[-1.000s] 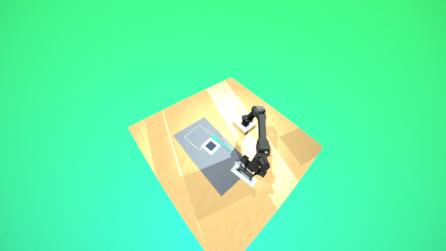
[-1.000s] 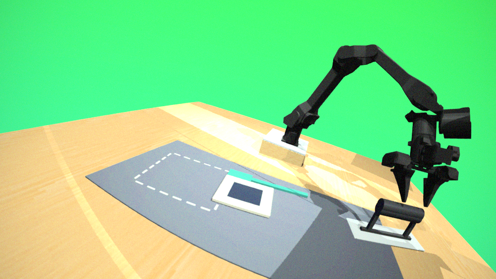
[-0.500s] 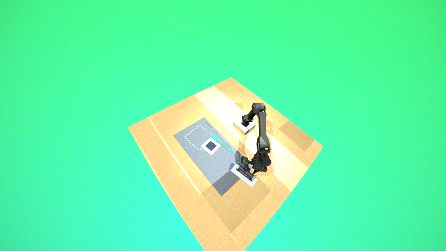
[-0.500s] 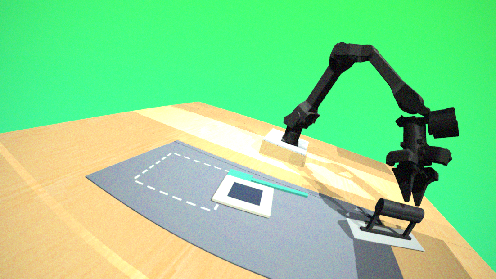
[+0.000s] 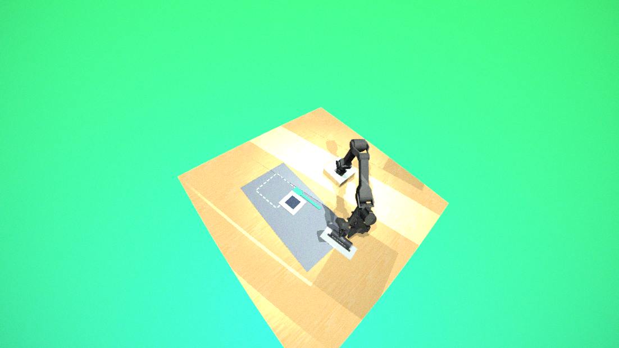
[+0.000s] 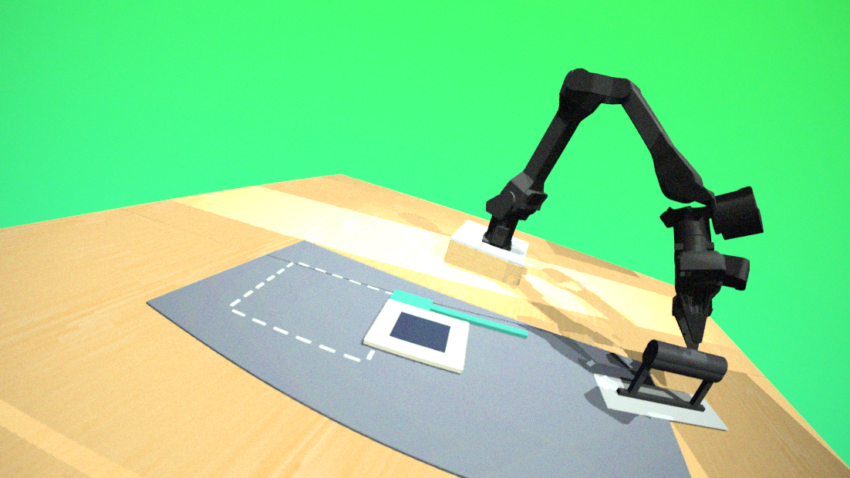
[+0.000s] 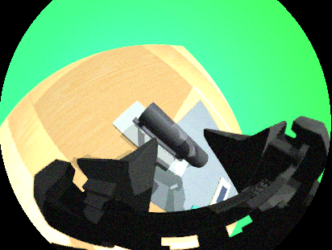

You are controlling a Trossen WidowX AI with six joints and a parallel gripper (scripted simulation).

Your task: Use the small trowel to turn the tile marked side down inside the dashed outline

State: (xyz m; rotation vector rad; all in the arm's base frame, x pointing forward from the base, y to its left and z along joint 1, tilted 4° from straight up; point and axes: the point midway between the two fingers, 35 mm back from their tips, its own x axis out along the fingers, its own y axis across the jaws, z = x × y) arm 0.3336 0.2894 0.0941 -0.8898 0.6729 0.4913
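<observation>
My gripper tip is now 5 cm above the small trowel, 3 cm to the left of it and 1 cm short of it. The rest, counted from my gripper tip: tile (36 cm to the right, 9 cm below, 1 cm ahead); thin teal strip (34 cm to the right, 9 cm below, 7 cm behind); grey mat (33 cm to the right, 11 cm below, 4 cm ahead).
</observation>
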